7 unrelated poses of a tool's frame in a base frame.
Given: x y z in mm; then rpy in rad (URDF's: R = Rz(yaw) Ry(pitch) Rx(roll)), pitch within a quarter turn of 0, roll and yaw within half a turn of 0.
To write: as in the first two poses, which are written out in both.
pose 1, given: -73.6 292.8 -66.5 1.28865 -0.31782 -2.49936
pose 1, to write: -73.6 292.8 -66.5 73.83 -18.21 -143.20
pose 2, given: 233.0 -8.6 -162.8 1.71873 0.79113 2.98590
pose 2, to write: 233.0 -8.6 -162.8 98.48 45.33 171.08
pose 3, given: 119.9 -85.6 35.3 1.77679 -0.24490 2.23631
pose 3, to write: 119.9 -85.6 35.3 101.80 -14.03 128.13
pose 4, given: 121.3 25.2 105.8 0.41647 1.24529 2.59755
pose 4, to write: 121.3 25.2 105.8 23.86 71.35 148.83
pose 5, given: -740.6 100.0 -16.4 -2.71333 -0.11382 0.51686
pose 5, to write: -740.6 100.0 -16.4 -155.46 -6.52 29.61
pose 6, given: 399.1 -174.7 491.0 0.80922 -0.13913 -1.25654
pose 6, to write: 399.1 -174.7 491.0 46.36 -7.97 -71.99
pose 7, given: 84.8 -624.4 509.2 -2.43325 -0.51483 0.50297
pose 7, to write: 84.8 -624.4 509.2 -139.41 -29.50 28.82
